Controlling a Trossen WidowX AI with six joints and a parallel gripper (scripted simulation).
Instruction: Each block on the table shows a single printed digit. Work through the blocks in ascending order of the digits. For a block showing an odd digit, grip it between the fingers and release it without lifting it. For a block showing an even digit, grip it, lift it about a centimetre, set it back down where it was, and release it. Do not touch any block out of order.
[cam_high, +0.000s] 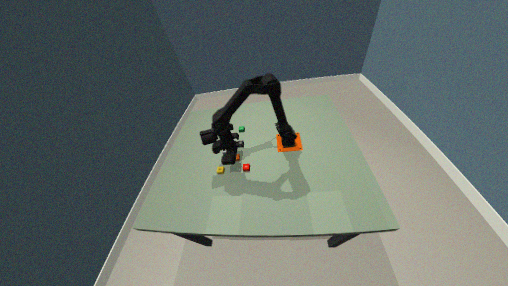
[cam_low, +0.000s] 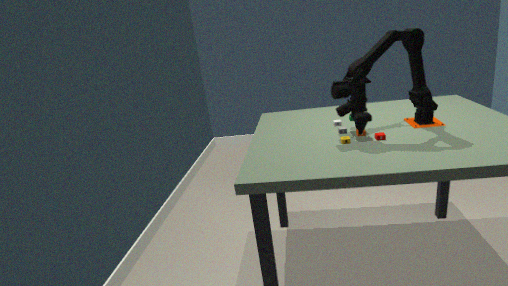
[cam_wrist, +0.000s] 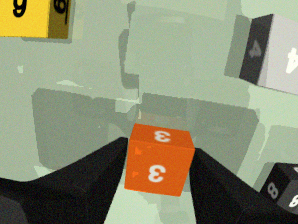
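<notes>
Right now my gripper tip is 10 mm past the orange block. The rest, counted from my gripper tip: yellow block (70 mm to the left, 70 mm ahead); red block (70 mm to the left, 60 mm behind); grey block (60 mm to the right, 60 mm ahead).
</notes>
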